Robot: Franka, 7 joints.
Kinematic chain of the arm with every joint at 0, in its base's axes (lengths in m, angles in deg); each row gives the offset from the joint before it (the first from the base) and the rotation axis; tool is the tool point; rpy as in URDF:
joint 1: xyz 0 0 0.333 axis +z
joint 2: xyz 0 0 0 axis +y
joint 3: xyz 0 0 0.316 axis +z
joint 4: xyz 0.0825 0 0 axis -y
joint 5: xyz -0.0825 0 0.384 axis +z
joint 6: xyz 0 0 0 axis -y
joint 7: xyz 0.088 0 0 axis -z
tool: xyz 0 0 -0.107 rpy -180 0 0
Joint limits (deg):
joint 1: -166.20..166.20
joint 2: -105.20..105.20
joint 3: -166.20..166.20
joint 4: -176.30..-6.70
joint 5: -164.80..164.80
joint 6: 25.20..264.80
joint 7: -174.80..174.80
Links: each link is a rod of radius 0.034 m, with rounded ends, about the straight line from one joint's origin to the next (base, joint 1, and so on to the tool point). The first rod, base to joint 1, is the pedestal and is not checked.
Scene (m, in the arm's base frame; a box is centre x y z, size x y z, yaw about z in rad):
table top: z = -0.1
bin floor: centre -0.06 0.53 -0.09 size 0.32 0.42 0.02 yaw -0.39
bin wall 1: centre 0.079 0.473 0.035 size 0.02 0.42 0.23 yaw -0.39
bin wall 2: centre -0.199 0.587 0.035 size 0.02 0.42 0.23 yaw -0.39
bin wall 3: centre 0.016 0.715 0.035 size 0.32 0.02 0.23 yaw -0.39
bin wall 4: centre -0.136 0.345 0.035 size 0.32 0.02 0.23 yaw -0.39
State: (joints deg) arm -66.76 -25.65 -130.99 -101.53 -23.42 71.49 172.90
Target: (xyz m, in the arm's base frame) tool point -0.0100 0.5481 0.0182
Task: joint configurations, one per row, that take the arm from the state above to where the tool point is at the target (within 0.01 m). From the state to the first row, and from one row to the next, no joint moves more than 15 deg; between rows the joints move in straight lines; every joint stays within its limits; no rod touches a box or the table.
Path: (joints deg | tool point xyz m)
1: -76.92 -26.01 -141.86 -100.53 -25.33 70.34 172.90 | -0.3649 0.4008 0.3276
2: -87.09 -26.37 -152.72 -99.53 -27.23 69.19 172.90 | -0.2014 0.5065 0.3131
3: -97.25 -26.72 -163.59 -98.53 -29.14 68.04 172.90 | -0.0100 0.5481 0.3066
4: -97.18 -37.80 -164.26 -95.30 -30.22 73.91 172.90 | -0.0081 0.5645 0.2135
5: -97.12 -48.88 -164.92 -92.07 -31.31 79.79 172.90 | -0.0081 0.5647 0.1163
6: -97.05 -59.95 -165.59 -88.84 -32.39 85.66 172.90 | -0.0099 0.5481 0.0182

